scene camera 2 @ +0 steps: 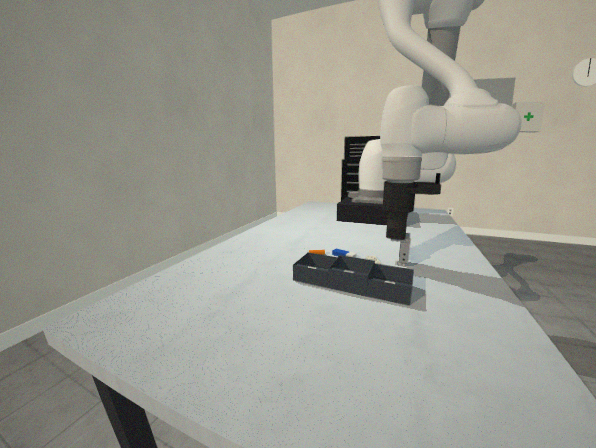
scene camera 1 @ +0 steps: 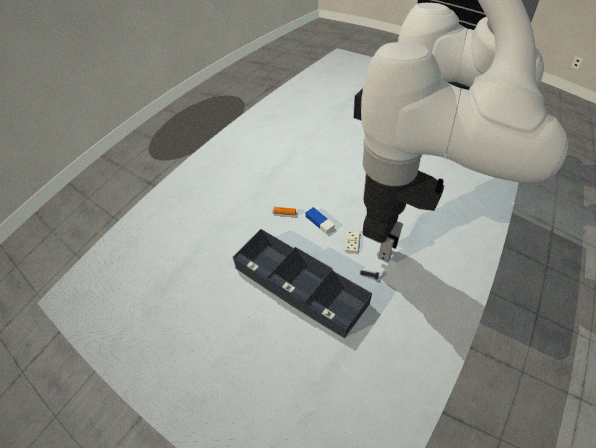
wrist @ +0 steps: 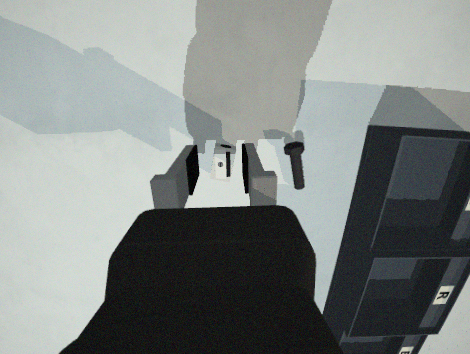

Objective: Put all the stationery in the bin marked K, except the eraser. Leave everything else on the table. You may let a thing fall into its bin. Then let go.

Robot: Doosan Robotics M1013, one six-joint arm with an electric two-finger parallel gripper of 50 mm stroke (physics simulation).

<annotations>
gripper: scene camera 2 403, 259; scene camera 1; wrist
dark three-compartment tray: scene camera 2; scene camera 1; wrist 394, 278
same spot on gripper: point(wrist: 170, 190) = point(scene camera 1: 399, 225)
same spot on dark three-compartment tray: point(scene camera 2: 364, 277) = point(scene camera 1: 301, 301)
</annotations>
